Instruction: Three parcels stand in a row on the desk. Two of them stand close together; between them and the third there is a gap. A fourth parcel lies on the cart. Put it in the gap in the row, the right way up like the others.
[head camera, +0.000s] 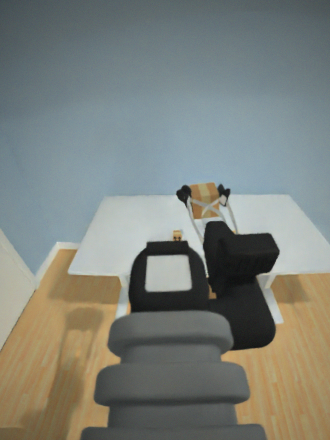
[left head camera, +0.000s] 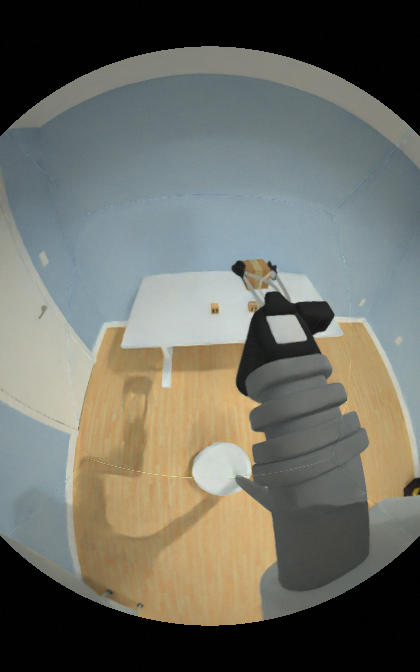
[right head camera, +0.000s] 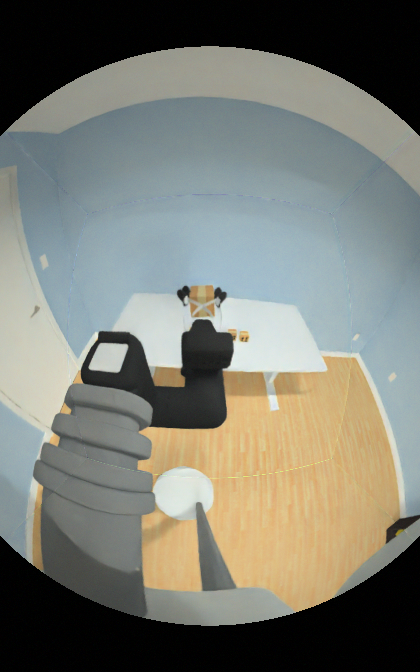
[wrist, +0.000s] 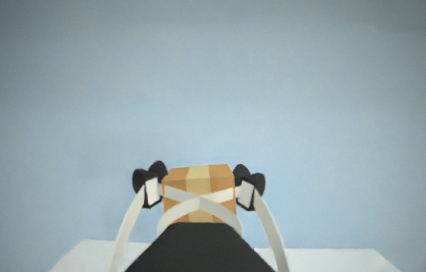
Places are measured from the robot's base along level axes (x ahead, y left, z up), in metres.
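Where they show: gripper, fingertip midpoint: (head camera: 201, 188) (wrist: 199, 177).
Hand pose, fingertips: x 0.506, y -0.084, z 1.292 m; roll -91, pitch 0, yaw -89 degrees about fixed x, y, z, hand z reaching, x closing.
Observation:
After its pixels a point has its place.
My gripper (head camera: 204, 196) {x 0.506, y -0.083, z 1.292 m} (left head camera: 256, 270) (right head camera: 202, 296) (wrist: 199, 177) {x 0.506, y -0.083, z 1.292 m} is shut on a brown parcel (head camera: 204, 189) {x 0.482, y -0.084, z 1.304 m} (left head camera: 255, 265) (right head camera: 202, 290) (wrist: 198, 173) {x 0.473, y -0.083, z 1.304 m} and holds it above the desk (head camera: 120, 220) {x 1.163, y 0.327, z 0.692 m} (left head camera: 155, 320) (right head camera: 280, 340) (wrist: 325, 257) {x 1.359, y -0.701, z 0.692 m}. Pale tape runs over its top and the side facing me; dark marks do not show on these faces. The lone left parcel (head camera: 177, 234) {x 0.946, y -0.052, z 0.744 m} (left head camera: 214, 308) stands on the desk, dark marks on its front. Two close parcels stand further right: the left one (left head camera: 253, 306) (right head camera: 232, 335) is partly hidden, the right one (right head camera: 244, 336) shows its marks.
A blue wall (head camera: 165, 125) {x 1.529, y -0.007, z 1.217 m} rises behind the desk. The grey arm (head camera: 170, 380) {x 0.119, y -0.001, z 1.416 m} (left head camera: 300, 425) (right head camera: 105, 440) extends toward the desk. A white round disc (left head camera: 221, 468) (right head camera: 183, 492) is low in front of the desk. A dark box with yellow (left head camera: 412, 487) (right head camera: 398, 531) is at the right edge.

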